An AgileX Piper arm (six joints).
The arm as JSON. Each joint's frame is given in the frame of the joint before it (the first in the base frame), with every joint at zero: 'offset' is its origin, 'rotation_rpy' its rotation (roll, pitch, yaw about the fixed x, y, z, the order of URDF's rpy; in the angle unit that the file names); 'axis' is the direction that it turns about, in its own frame. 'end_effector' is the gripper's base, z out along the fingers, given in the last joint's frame.
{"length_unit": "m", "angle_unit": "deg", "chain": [
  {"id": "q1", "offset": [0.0, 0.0, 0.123], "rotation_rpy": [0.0, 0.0, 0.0], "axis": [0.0, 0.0, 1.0]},
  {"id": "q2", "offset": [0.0, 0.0, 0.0], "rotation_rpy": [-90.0, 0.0, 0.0], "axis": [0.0, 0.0, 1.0]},
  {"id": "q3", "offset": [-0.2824, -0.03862, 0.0], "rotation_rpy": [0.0, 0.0, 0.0], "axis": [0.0, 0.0, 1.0]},
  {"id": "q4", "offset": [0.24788, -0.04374, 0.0], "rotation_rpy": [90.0, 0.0, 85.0], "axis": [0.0, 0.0, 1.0]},
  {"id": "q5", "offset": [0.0, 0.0, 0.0], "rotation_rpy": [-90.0, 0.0, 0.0], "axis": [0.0, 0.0, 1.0]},
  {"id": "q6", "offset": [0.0, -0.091, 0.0], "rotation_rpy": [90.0, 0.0, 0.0], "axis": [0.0, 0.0, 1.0]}
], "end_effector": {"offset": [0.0, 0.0, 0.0], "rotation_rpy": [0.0, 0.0, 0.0]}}
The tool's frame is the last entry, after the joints.
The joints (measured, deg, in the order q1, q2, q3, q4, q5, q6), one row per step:
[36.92 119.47 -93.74 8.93 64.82 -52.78]
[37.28 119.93 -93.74 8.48 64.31 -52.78]
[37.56 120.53 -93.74 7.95 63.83 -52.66]
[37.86 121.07 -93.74 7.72 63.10 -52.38]
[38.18 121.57 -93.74 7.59 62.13 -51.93]
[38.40 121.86 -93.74 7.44 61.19 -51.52]
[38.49 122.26 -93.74 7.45 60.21 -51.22]
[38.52 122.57 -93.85 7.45 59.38 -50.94]
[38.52 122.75 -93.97 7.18 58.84 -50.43]
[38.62 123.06 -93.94 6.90 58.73 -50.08]
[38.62 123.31 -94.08 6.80 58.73 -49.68]
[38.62 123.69 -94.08 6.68 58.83 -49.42]
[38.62 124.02 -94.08 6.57 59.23 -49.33]
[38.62 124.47 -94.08 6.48 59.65 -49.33]
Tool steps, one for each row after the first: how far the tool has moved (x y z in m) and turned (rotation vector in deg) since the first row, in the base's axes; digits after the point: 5 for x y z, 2 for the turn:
[-0.00020 0.00231 -0.00343 -0.33 -0.31 0.45]
[0.00007 0.00413 -0.00791 -0.82 -0.50 0.74]
[0.00024 0.00658 -0.01188 -0.91 -0.76 0.76]
[0.00047 0.00944 -0.01551 -0.77 -1.16 0.56]
[0.00097 0.01155 -0.01758 -0.52 -1.72 0.31]
[0.00207 0.01319 -0.02043 -0.20 -2.14 -0.02]
[0.00346 0.01447 -0.02215 0.16 -2.61 -0.37]
[0.00477 0.01497 -0.02293 0.25 -3.07 -0.83]
[0.00476 0.01544 -0.02544 -0.09 -3.00 -0.97]
[0.00532 0.01571 -0.02675 -0.23 -2.91 -1.32]
[0.00549 0.01566 -0.02968 -0.61 -2.56 -1.50]
[0.00523 0.01531 -0.03228 -1.13 -2.04 -1.49]
[0.00498 0.01500 -0.03578 -1.73 -1.41 -1.39]

